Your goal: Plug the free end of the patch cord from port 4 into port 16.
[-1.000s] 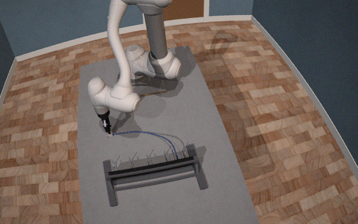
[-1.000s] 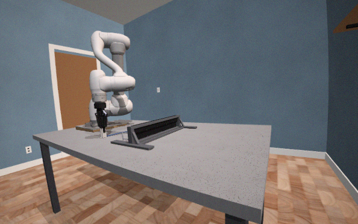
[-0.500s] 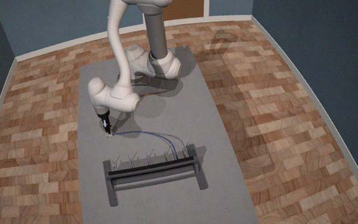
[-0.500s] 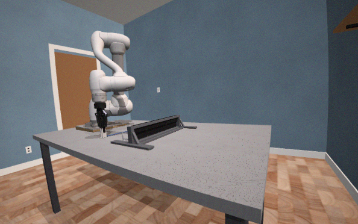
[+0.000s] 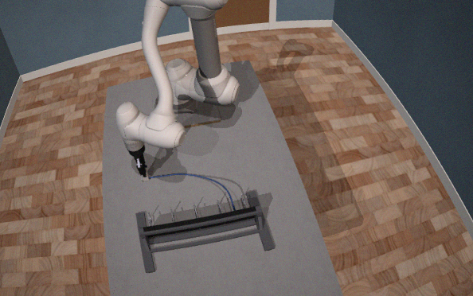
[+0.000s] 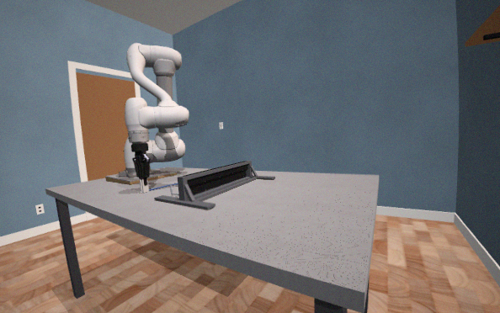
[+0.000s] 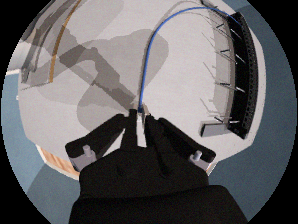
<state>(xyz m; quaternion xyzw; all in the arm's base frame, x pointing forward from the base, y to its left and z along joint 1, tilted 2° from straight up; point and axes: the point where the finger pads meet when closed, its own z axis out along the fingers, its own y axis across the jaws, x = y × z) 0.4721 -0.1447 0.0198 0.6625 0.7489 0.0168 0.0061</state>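
Right now the plug is 1 cm to the right of my hand and 3 cm below it.
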